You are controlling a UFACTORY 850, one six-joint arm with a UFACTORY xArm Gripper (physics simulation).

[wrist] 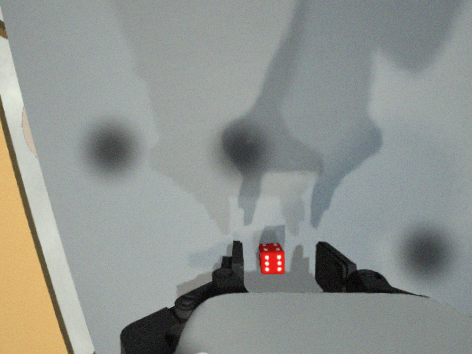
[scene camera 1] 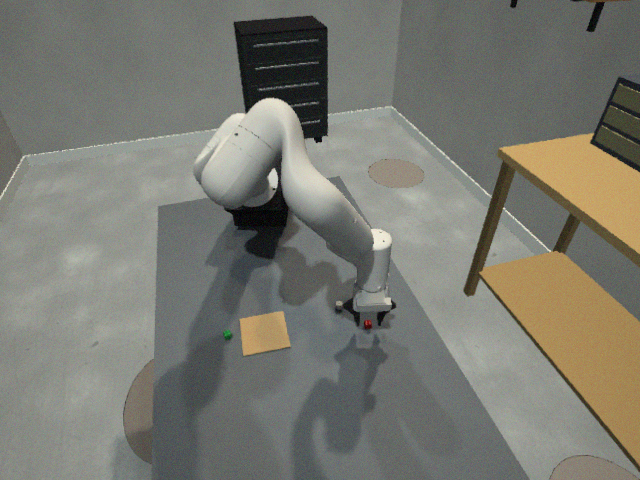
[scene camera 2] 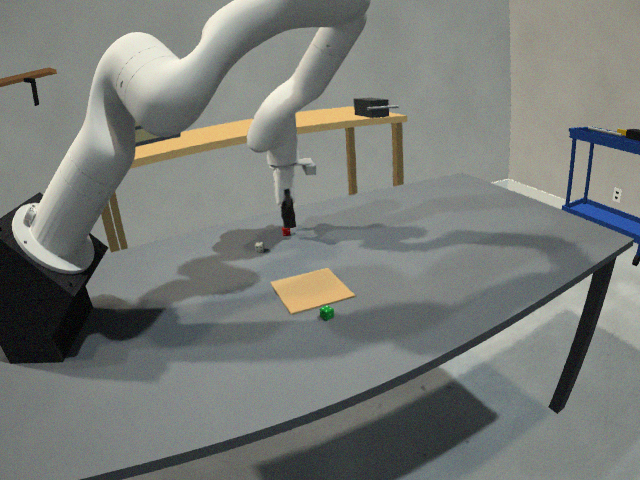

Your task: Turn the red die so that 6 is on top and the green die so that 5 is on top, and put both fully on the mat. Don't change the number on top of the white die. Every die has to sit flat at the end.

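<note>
The red die (scene camera 1: 367,324) (scene camera 2: 286,231) (wrist: 271,258) sits flat on the table, right of the mat in scene camera 1. Its top shows six pips in the wrist view, and a side shows four. My gripper (scene camera 1: 369,323) (scene camera 2: 288,226) (wrist: 278,260) points down, partly open, with a fingertip on each side of the red die and gaps to it. The white die (scene camera 1: 338,305) (scene camera 2: 259,246) stands near the gripper; its top number is too small to tell. The green die (scene camera 1: 227,334) (scene camera 2: 326,312) lies just off the tan mat (scene camera 1: 264,333) (scene camera 2: 312,290); its top number is unclear.
The grey table (scene camera 1: 206,444) (scene camera 2: 206,403) carries the dice, the mat and the arm's black base (scene camera 1: 261,215) (scene camera 2: 41,315). A wooden workbench (scene camera 1: 568,175) (scene camera 2: 217,136) stands beyond the table's side. A black drawer cabinet (scene camera 1: 281,56) stands behind the arm.
</note>
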